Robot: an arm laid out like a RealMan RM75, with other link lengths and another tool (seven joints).
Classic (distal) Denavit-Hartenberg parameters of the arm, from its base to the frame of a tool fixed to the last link. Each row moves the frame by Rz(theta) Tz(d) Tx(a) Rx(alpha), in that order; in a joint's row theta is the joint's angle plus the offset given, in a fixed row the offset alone. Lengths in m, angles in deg.
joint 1: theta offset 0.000; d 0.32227; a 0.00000; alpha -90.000
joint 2: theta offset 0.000; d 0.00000; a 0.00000; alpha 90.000
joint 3: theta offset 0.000; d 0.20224; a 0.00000; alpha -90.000
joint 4: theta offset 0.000; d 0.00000; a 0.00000; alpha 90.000
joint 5: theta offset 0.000; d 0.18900; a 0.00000; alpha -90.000
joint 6: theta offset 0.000; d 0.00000; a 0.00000; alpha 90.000
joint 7: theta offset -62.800; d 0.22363; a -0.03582; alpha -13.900
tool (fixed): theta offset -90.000; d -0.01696; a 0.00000; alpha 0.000
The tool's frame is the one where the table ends.
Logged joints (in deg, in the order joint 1, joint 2, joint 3, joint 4, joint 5, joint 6, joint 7), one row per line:
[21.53 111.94 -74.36 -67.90 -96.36 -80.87 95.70]
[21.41 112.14 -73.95 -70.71 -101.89 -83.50 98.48]
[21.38 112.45 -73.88 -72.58 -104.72 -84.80 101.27]
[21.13 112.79 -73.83 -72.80 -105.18 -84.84 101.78]
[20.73 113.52 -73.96 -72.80 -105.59 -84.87 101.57]
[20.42 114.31 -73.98 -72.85 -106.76 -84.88 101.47]
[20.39 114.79 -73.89 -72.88 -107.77 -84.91 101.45]
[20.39 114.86 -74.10 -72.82 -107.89 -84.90 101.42]
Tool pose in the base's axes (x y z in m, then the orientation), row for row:
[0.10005 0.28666 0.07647 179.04 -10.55 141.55]
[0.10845 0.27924 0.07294 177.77 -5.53 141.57]
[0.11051 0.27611 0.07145 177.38 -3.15 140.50]
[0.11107 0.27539 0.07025 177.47 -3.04 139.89]
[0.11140 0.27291 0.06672 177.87 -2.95 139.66]
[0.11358 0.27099 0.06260 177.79 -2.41 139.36]
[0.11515 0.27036 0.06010 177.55 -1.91 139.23]
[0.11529 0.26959 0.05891 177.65 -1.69 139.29]
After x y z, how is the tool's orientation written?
As angles about the fixed x, y, z axes (roll, pitch, yaw), in degrees.
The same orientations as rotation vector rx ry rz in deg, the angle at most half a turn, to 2 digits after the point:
[-56.18 -160.69 -6.52]
[-57.89 -165.58 -6.01]
[-60.20 -167.34 -5.48]
[-61.12 -167.11 -5.31]
[-61.42 -166.96 -4.68]
[-62.04 -167.32 -4.53]
[-62.41 -167.77 -4.63]
[-62.38 -167.97 -4.36]

